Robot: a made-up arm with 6 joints. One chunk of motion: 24 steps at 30 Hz.
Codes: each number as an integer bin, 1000 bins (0 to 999) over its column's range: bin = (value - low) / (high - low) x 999, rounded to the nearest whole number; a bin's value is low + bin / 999 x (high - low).
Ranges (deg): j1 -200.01..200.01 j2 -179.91..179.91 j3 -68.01..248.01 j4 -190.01..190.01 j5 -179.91..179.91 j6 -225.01..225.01
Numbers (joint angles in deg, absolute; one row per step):
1: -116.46 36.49 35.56 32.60 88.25 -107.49
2: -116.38 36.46 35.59 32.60 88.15 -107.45
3: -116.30 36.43 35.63 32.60 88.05 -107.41
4: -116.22 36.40 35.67 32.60 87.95 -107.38
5: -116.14 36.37 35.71 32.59 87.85 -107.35
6: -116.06 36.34 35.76 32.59 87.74 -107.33
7: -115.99 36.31 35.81 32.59 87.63 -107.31
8: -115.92 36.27 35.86 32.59 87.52 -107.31
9: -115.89 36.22 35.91 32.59 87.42 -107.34
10: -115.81 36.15 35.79 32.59 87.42 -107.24
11: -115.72 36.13 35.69 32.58 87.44 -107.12
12: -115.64 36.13 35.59 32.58 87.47 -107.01
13: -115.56 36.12 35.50 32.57 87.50 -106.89
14: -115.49 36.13 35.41 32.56 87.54 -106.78
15: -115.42 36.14 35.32 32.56 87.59 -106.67
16: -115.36 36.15 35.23 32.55 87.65 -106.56
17: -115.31 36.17 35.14 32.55 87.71 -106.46
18: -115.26 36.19 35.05 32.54 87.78 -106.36
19: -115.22 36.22 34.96 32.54 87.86 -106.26
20: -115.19 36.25 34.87 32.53 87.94 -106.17
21: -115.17 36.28 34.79 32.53 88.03 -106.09
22: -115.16 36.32 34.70 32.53 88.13 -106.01
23: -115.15 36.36 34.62 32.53 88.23 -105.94
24: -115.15 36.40 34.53 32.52 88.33 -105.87
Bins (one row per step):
1: 209 601 327 585 745 261
2: 209 601 327 585 744 261
3: 209 601 328 585 744 261
4: 209 601 328 585 744 261
5: 209 600 328 585 743 261
6: 210 600 328 585 743 261
7: 210 600 328 585 743 261
8: 210 600 328 585 742 261
9: 210 600 329 585 742 261
10: 210 600 328 585 742 261
11: 211 600 328 585 742 262
12: 211 600 327 585 742 262
13: 211 600 327 585 742 262
14: 211 600 327 585 743 262
15: 211 600 327 585 743 263
16: 211 600 326 585 743 263
17: 212 600 326 585 743 263
18: 212 600 326 585 743 263
19: 212 600 326 585 743 264
20: 212 600 325 585 744 264
21: 212 600 325 585 744 264
22: 212 600 325 585 744 264
23: 212 600 324 585 744 264
24: 212 601 324 585 745 264

